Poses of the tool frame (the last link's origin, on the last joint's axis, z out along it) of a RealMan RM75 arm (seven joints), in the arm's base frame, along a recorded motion.
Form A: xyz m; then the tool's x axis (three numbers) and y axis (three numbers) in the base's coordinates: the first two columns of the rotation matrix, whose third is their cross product.
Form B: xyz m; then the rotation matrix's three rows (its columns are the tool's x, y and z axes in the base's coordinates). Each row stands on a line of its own. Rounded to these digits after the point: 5 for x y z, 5 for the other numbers.
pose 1, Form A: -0.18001 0.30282 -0.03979 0.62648 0.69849 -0.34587 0.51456 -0.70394 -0.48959
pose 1, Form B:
-0.18001 0.30282 -0.03979
0.62648 0.51456 -0.58545
0.69849 -0.70394 0.12875
-0.34587 -0.48959 -0.80042

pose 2, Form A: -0.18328 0.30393 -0.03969 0.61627 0.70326 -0.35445 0.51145 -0.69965 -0.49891
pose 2, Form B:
-0.18328 0.30393 -0.03969
0.61627 0.51145 -0.59885
0.70326 -0.69965 0.12618
-0.35445 -0.49891 -0.79086

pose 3, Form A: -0.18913 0.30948 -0.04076 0.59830 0.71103 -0.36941 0.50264 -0.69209 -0.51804
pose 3, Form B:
-0.18913 0.30948 -0.04076
0.59830 0.50264 -0.62401
0.71103 -0.69209 0.12426
-0.36941 -0.51804 -0.77147

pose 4, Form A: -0.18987 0.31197 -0.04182 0.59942 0.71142 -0.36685 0.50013 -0.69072 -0.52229
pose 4, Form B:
-0.18987 0.31197 -0.04182
0.59942 0.50013 -0.62496
0.71142 -0.69072 0.12960
-0.36685 -0.52229 -0.76983

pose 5, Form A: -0.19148 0.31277 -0.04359 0.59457 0.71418 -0.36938 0.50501 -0.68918 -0.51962
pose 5, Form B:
-0.19148 0.31277 -0.04359
0.59457 0.50501 -0.62567
0.71418 -0.68918 0.12241
-0.36938 -0.51962 -0.77043

